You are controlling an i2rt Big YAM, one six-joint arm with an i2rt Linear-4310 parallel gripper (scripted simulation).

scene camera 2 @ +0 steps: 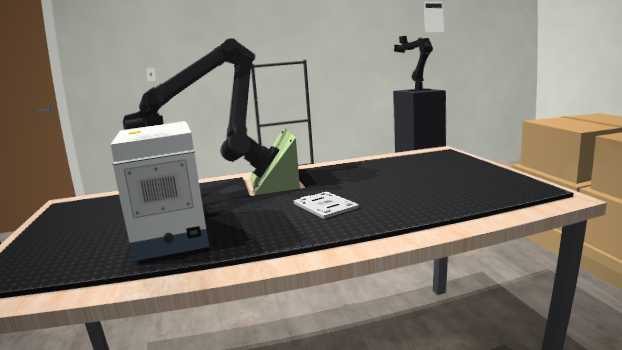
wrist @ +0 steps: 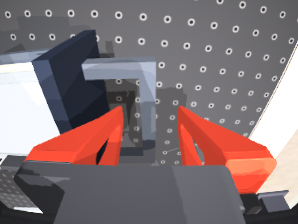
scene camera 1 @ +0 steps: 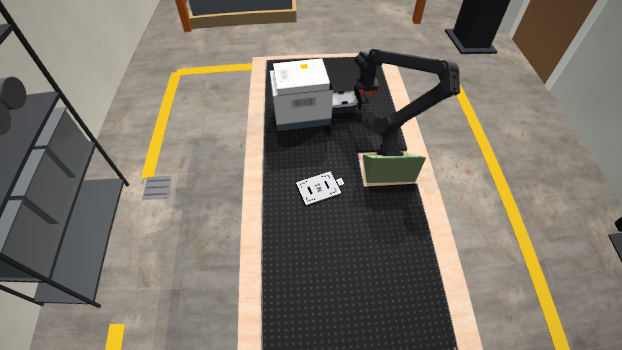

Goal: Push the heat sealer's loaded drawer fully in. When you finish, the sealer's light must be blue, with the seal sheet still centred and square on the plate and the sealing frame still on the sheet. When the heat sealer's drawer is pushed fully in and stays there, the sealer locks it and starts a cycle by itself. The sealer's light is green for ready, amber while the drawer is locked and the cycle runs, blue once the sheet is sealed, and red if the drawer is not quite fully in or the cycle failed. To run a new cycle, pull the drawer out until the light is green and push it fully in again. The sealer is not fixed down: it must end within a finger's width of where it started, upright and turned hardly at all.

Labels:
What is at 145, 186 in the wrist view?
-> My gripper.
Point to a white heat sealer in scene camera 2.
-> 156, 173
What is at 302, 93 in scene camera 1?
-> A white heat sealer.

